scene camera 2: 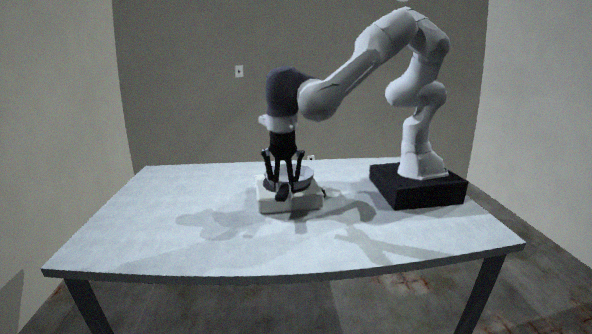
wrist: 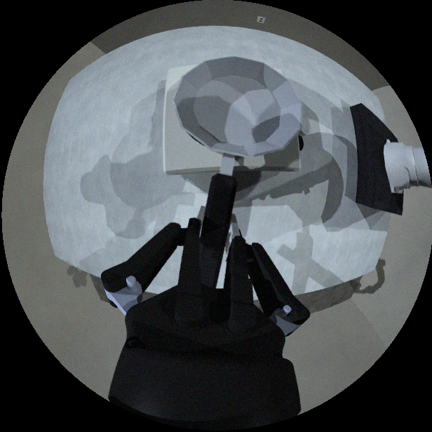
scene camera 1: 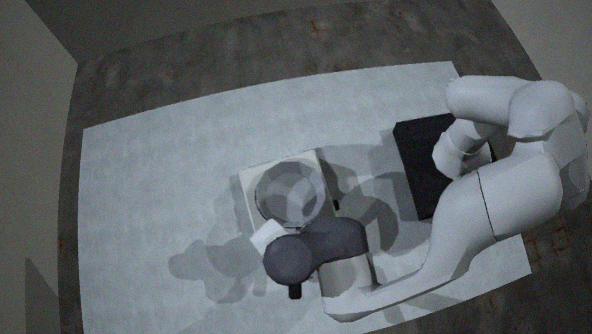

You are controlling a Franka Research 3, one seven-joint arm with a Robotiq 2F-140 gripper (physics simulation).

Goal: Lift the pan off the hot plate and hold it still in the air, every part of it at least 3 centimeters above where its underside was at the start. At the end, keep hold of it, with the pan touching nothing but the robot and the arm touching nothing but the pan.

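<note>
The grey pan [scene camera 1: 290, 192] [scene camera 2: 304, 180] [wrist: 237, 107] sits over the cream hot plate [scene camera 1: 249, 181] [scene camera 2: 272, 204] [wrist: 181, 159], and no clear gap shows between them. Its black handle [scene camera 1: 295, 291] [scene camera 2: 282, 192] [wrist: 219, 207] sticks out past the hot plate's front edge, over the table. My gripper [scene camera 2: 284, 186] [wrist: 215, 218] points down in front of the bowl, with its fingers shut on the pan handle, one on each side. In scene camera 1 the wrist hides the fingers and part of the handle.
The white table [scene camera 1: 150, 175] [scene camera 2: 150, 225] [wrist: 75, 150] carries the hot plate. A black knob [scene camera 1: 336, 205] [wrist: 300, 143] is on the hot plate's right side. The arm's black base block [scene camera 1: 417, 170] [scene camera 2: 425, 195] [wrist: 372, 170] stands further right.
</note>
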